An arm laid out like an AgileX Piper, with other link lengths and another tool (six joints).
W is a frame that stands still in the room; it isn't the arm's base.
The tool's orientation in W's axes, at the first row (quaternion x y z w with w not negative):
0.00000, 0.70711, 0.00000, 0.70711
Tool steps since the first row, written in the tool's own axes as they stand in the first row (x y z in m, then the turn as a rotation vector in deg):
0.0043, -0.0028, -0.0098, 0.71, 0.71, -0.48
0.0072, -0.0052, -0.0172, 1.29, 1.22, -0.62
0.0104, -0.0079, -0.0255, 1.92, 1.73, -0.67
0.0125, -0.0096, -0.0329, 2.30, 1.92, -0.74
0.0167, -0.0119, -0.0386, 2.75, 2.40, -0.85
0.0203, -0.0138, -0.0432, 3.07, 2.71, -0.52
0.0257, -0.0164, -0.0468, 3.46, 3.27, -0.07
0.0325, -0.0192, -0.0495, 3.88, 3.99, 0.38
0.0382, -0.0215, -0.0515, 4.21, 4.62, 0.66
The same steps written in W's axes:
-0.0098, -0.0028, -0.0043, -0.48, 0.71, -0.71
-0.0172, -0.0052, -0.0072, -0.62, 1.22, -1.29
-0.0255, -0.0079, -0.0104, -0.67, 1.73, -1.92
-0.0329, -0.0096, -0.0125, -0.74, 1.92, -2.30
-0.0386, -0.0119, -0.0167, -0.85, 2.40, -2.75
-0.0432, -0.0138, -0.0203, -0.52, 2.71, -3.07
-0.0468, -0.0164, -0.0257, -0.07, 3.27, -3.46
-0.0495, -0.0192, -0.0325, 0.38, 3.99, -3.88
-0.0515, -0.0215, -0.0382, 0.66, 4.62, -4.21

